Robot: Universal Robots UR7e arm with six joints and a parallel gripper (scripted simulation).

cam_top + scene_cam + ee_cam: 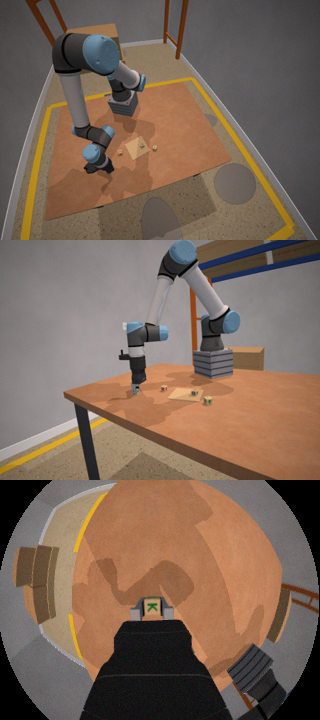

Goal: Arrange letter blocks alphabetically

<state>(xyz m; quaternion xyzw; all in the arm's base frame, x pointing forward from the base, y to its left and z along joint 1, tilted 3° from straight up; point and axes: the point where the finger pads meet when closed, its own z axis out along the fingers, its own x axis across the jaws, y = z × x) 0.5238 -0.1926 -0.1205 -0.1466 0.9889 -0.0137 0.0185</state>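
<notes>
Right now my hand is 220 mm to the right of the tan mat, 120 mm past it and 20 mm above it.
</notes>
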